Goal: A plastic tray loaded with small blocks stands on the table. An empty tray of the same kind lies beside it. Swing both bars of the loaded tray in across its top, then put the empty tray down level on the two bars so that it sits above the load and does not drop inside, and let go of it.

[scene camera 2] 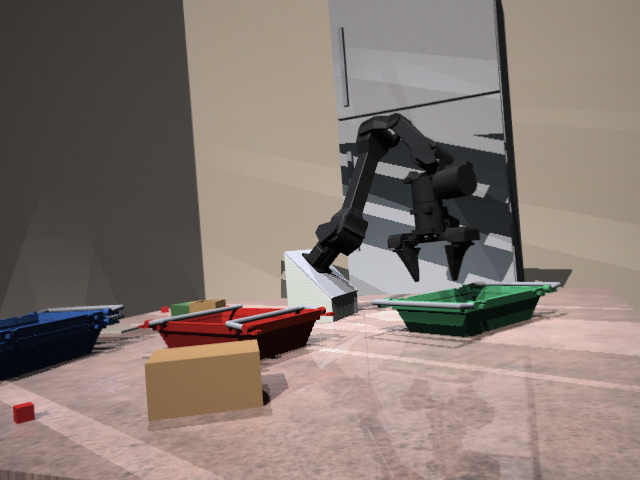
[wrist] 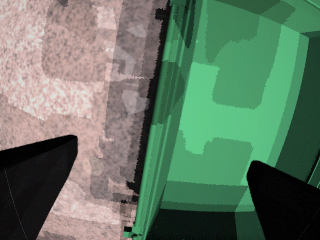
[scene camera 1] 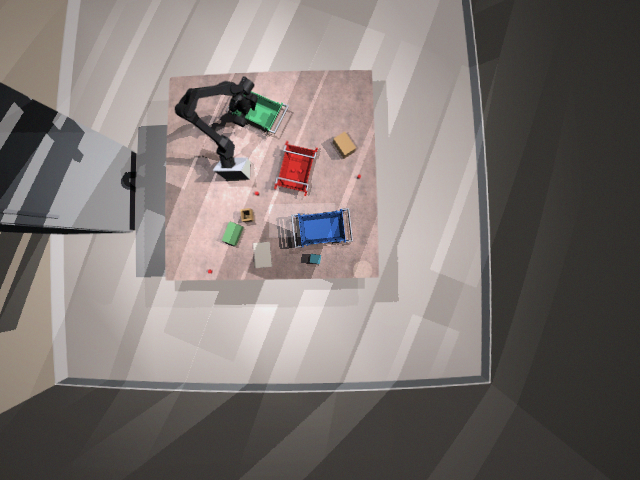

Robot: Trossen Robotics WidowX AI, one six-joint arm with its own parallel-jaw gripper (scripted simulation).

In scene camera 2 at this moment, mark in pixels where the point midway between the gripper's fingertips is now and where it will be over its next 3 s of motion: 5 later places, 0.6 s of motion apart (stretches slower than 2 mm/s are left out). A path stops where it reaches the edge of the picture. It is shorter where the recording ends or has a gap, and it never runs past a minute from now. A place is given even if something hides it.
My gripper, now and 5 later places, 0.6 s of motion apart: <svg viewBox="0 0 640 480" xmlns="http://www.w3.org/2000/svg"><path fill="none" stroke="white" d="M435 281L436 314L435 316L436 314L427 283L429 259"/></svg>
